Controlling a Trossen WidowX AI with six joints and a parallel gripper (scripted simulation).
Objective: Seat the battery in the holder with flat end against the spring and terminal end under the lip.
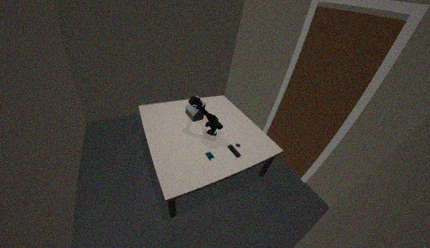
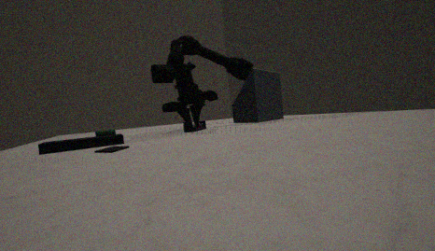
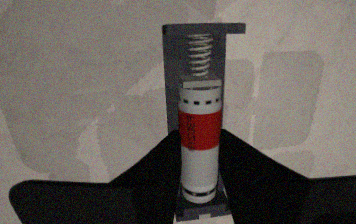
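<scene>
The battery lies 1 cm above my gripper tip. Also, from my gripper tip: thin dark plate 23 cm ahead, 20 cm to the left, 1 cm below; then long black bar 29 cm ahead, 11 cm to the left.
</scene>
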